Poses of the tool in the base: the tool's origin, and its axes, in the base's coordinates. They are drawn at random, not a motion.
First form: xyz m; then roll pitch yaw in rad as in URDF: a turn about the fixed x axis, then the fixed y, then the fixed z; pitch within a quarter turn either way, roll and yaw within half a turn.
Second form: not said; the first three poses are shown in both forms.
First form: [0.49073 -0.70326 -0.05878 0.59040 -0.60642 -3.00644]
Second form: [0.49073 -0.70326 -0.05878 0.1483 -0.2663 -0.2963 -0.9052]
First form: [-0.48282 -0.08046 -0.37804 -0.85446 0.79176 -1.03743]
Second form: [-0.48282 -0.08046 -0.37804 0.8085 -0.1580 0.4943 -0.2775]
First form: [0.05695 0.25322 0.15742 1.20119 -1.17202 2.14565]
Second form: [0.05695 0.25322 0.15742 0.0537 0.6257 0.1957 0.7532]
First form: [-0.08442 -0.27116 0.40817 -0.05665 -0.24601 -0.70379]
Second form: [-0.08442 -0.27116 0.40817 0.9301 -0.0687 -0.1054 -0.3452]
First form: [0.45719 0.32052 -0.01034 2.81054 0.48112 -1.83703]
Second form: [0.45719 0.32052 -0.01034 0.0896 -0.6127 0.7374 0.2698]
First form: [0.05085 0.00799 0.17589 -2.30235 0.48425 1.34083]
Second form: [0.05085 0.00799 0.17589 0.1739 -0.7554 -0.4743 0.4173]
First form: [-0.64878 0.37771 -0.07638 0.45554 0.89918 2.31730]
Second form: [-0.64878 0.37771 -0.07638 0.4414 -0.3065 0.3559 0.7646]
